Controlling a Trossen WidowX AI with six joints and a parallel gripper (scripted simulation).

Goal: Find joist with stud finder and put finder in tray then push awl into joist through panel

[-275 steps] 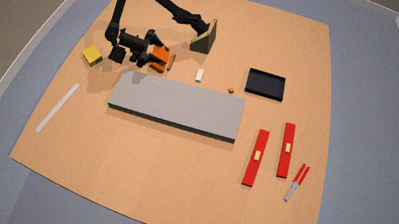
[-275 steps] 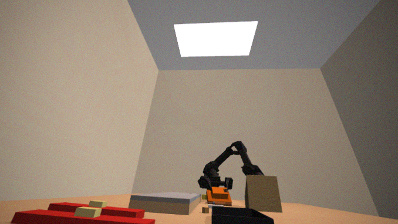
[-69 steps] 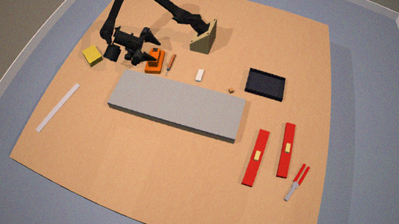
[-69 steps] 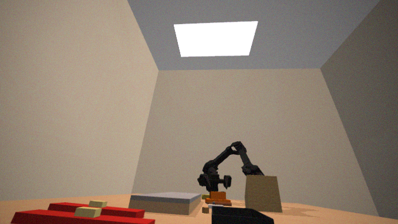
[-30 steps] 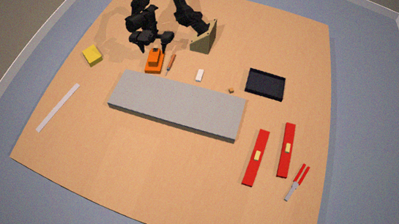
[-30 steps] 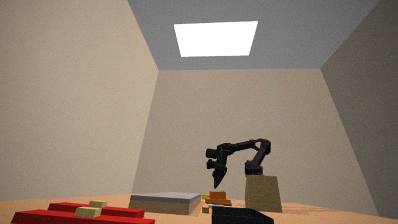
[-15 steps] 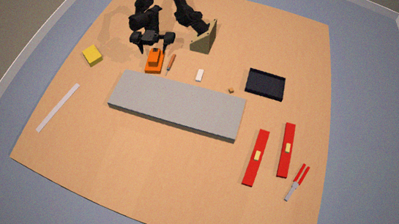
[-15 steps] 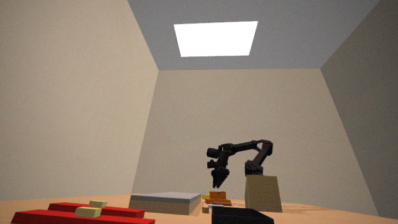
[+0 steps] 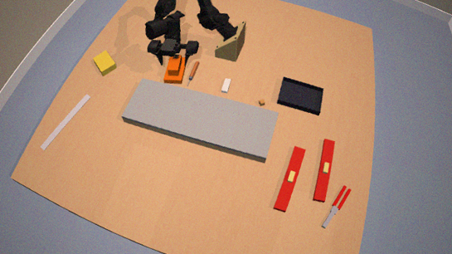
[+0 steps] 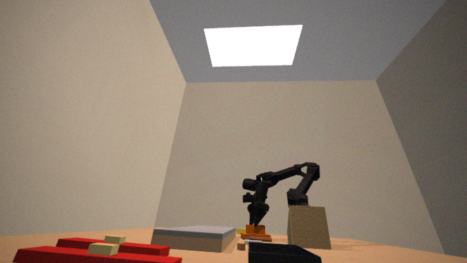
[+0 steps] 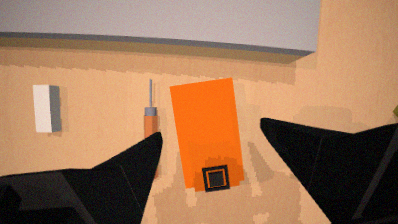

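My gripper tip is 3 cm past the orange stud finder and 1 cm above it. Also, from my gripper tip: white block: 3 cm ahead, 21 cm to the left, 5 cm below; then square indicator: 4 cm behind, 1 cm above; then awl: 1 cm ahead, 7 cm to the left, 4 cm below.
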